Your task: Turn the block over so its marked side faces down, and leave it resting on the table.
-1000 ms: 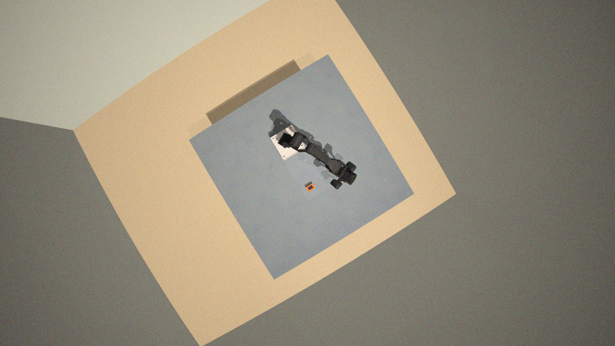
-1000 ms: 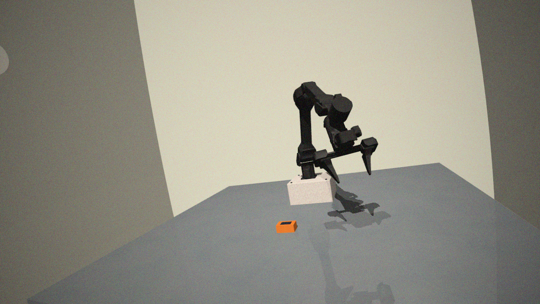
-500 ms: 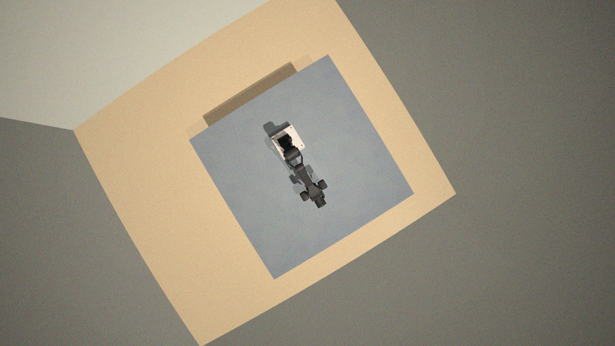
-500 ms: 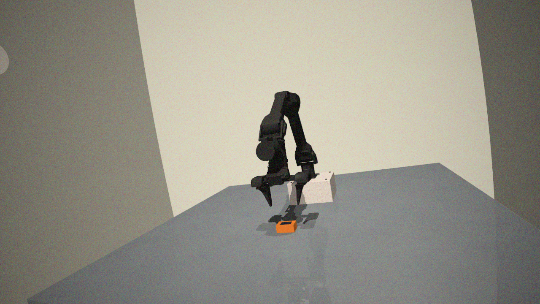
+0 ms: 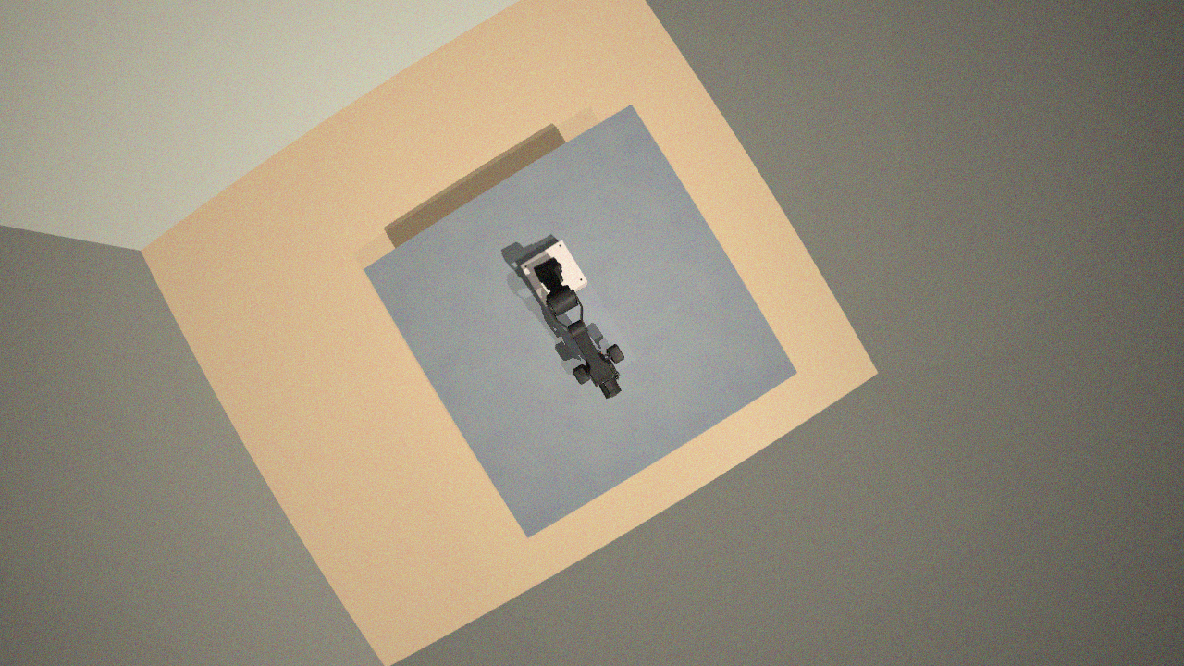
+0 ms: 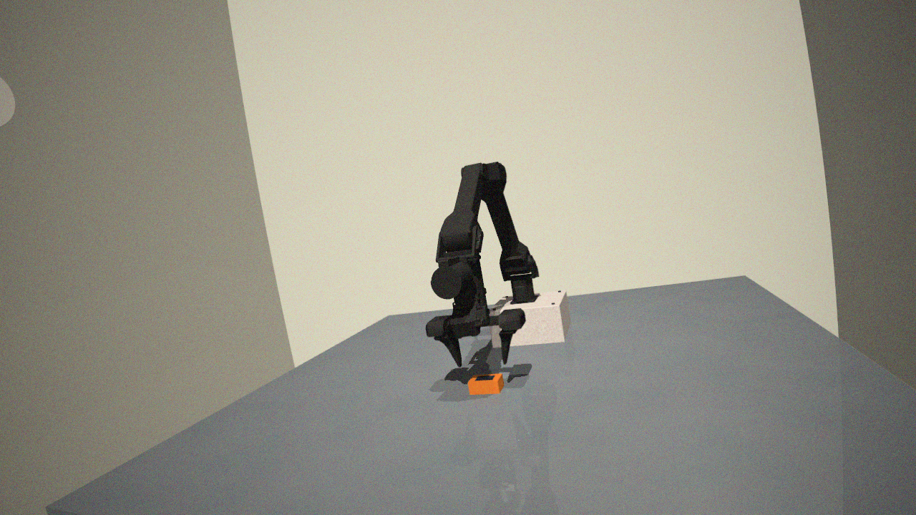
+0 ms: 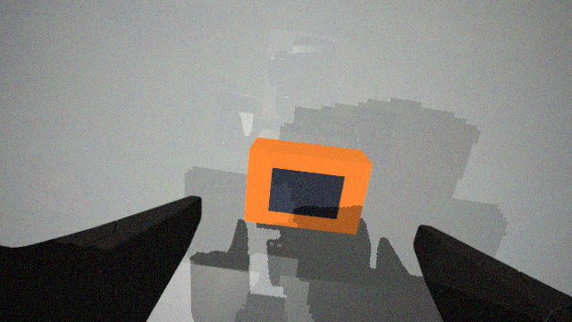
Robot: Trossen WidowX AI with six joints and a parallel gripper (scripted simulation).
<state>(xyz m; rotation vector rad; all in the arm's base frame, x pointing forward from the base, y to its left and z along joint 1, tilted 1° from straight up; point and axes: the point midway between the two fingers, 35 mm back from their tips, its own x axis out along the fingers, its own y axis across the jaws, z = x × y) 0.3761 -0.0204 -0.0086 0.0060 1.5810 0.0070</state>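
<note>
The orange block is 3 cm below my gripper tip.
</note>
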